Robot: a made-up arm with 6 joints.
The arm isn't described. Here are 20 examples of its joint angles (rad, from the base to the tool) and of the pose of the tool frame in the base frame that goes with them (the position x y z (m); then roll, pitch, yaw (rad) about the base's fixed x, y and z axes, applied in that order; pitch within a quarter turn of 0, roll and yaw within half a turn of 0).
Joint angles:
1: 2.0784 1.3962 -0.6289 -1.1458 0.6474 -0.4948
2: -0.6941 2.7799 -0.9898 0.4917 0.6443 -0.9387
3: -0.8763 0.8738 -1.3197 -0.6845 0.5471 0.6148
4: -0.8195 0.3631 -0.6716 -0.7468 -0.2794 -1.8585
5: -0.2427 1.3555 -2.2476 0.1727 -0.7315 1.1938
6: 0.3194 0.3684 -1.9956 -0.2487 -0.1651 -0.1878
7: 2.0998 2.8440 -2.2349 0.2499 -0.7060 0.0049
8: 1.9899 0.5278 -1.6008 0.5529 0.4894 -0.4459
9: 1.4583 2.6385 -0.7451 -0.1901 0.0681 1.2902
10: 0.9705 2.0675 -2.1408 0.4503 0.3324 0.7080
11: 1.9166 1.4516 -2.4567 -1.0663 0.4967 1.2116
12: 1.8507 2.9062 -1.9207 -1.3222 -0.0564 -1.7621
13: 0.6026 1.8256 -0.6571 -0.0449 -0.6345 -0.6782
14: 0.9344 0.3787 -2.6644 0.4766 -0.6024 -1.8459
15: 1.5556 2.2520 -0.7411 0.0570 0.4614 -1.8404
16: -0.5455 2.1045 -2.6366 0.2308 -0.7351 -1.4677
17: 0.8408 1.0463 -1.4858 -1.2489 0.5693 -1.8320
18: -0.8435 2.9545 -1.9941 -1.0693 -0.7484 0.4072
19: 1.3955 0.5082 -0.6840 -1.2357 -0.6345 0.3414
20: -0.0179 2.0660 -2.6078 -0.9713 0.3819 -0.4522
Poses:
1: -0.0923 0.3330 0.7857 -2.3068 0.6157 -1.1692
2: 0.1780 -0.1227 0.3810 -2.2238 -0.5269 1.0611
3: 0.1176 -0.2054 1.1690 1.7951 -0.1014 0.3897
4: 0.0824 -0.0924 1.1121 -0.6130 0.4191 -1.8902
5: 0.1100 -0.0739 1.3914 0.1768 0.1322 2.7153
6: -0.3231 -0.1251 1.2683 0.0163 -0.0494 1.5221
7: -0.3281 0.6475 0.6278 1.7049 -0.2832 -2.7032
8: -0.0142 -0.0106 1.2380 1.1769 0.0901 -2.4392
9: 0.0561 0.2675 0.3643 -2.7181 0.2599 1.8763
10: 0.3671 0.5201 0.9802 2.2218 -1.2062 2.3767
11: -0.0280 0.2014 1.3816 1.0030 -0.4793 -2.8620
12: -0.1837 0.6351 0.4294 -2.1499 0.1036 0.2030
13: 0.3936 0.2345 0.6683 2.4340 0.5521 2.5337
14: -0.2667 -0.5112 1.0976 -0.2045 -1.2995 1.7352
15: 0.0565 0.2721 0.4928 -2.9018 -0.3287 -1.4256
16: 0.4020 -0.3179 1.2392 0.5371 0.1870 -0.1968
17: 0.2194 0.1137 1.2351 -0.9673 0.3470 -1.2121
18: 0.5294 -0.4333 0.4647 2.2522 0.1520 1.5003
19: -0.0695 0.1585 1.0836 1.1905 0.9360 3.0439
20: 0.5438 -0.0648 1.1867 1.0833 1.0518 0.4922
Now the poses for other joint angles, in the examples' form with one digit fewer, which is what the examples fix.
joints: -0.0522 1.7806 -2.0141 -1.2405 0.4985 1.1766
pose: 0.529 -0.067 1.150 1.752 -0.108 1.082
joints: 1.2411 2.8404 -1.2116 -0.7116 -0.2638 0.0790
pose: 0.124 0.408 0.309 -3.113 -0.044 -2.894
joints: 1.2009 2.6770 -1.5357 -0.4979 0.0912 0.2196
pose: 0.223 0.518 0.428 3.036 0.106 2.953
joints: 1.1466 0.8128 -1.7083 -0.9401 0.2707 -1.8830
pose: 0.076 0.013 1.327 -0.362 0.443 -0.272
